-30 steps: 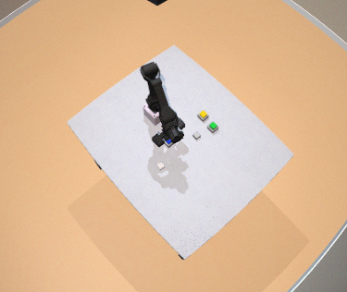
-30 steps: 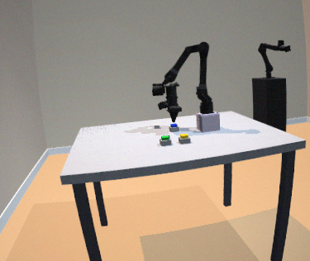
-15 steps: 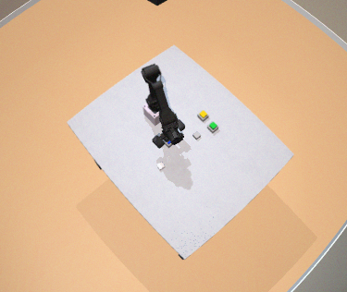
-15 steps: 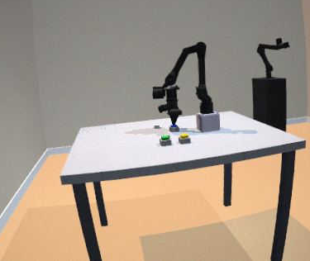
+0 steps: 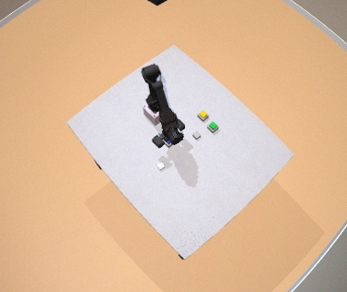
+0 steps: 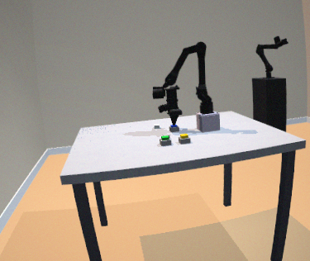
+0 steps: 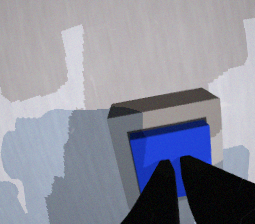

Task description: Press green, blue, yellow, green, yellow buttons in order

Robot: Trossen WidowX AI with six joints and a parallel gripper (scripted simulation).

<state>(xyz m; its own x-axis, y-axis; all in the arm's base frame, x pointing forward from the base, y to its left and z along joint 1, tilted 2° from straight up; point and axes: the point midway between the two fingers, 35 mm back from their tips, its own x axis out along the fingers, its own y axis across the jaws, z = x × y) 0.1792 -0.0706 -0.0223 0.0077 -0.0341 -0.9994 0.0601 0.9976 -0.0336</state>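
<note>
Right now my gripper tip is 10 mm above the blue button. Also, from my gripper tip: small grey block 80 mm ahead, 140 mm to the left, 20 mm below; then small white block 70 mm ahead, 130 mm to the right, 20 mm below; then yellow button 20 mm ahead, 250 mm to the left.
</note>
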